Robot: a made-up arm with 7 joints.
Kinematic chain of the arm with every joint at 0, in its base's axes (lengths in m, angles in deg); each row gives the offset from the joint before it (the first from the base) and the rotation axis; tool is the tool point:
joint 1: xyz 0 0 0.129 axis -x
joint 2: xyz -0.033 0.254 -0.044 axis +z
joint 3: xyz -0.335 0.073 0 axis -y
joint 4: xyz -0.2 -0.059 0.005 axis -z
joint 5: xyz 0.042 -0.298 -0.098 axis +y
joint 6: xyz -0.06 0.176 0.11 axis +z
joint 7: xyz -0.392 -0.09 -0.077 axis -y
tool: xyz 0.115 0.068 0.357
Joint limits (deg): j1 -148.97..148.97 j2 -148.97..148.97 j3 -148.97..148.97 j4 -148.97..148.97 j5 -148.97..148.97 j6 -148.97..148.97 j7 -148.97..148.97
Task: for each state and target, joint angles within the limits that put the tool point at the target. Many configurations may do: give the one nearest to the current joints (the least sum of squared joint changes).
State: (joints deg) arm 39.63 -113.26 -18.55 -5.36 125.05 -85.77 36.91
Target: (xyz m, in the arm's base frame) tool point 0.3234 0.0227 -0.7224
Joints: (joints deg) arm 55.96 -90.54 -25.02 -1.46 139.21 -106.71 29.36
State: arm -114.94 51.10 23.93 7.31 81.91 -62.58 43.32
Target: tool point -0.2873 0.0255 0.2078
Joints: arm -103.81 106.60 6.07 -5.62 94.77 -86.66 13.34
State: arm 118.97 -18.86 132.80 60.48 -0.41 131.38 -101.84
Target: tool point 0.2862 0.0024 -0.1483
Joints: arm 97.72 6.94 148.97 85.80 19.55 119.03 -137.84
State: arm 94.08 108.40 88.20 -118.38 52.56 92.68 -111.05
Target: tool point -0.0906 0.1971 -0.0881
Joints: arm 90.78 103.83 94.25 -121.68 42.30 97.31 -142.79
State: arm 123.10 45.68 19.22 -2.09 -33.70 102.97 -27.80
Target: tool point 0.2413 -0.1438 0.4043
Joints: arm 96.48 99.95 38.51 -18.00 -41.28 99.29 -46.80
